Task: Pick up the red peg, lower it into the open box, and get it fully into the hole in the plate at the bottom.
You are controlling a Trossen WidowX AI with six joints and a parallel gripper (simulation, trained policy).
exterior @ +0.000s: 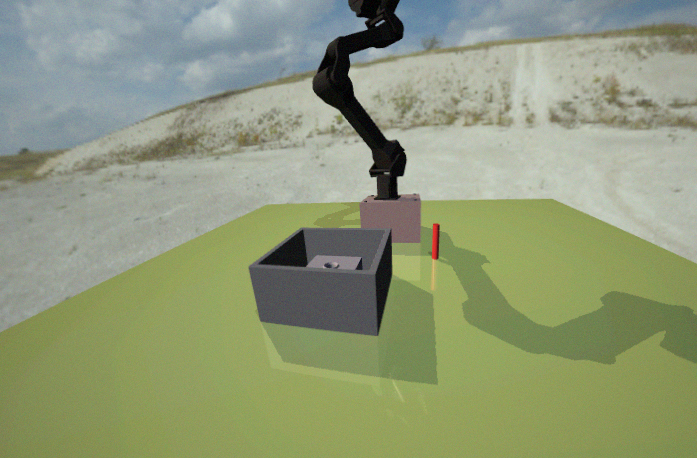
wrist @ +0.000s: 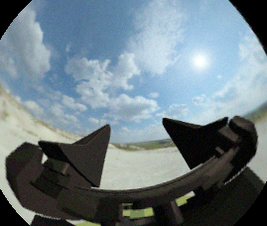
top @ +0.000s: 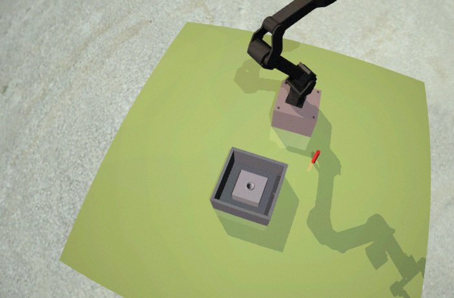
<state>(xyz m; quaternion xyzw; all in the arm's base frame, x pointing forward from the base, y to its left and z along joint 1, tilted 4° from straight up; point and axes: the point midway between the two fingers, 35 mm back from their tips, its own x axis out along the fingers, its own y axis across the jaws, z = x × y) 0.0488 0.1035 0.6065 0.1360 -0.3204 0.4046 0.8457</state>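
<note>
The red peg is 13 cm ahead of my gripper tip, 3 cm to the left of it and 70 cm below it. Also, from my gripper tip: grey box: 33 cm ahead, 14 cm to the right, 71 cm below; then grey plate: 33 cm ahead, 14 cm to the right, 69 cm below.
</note>
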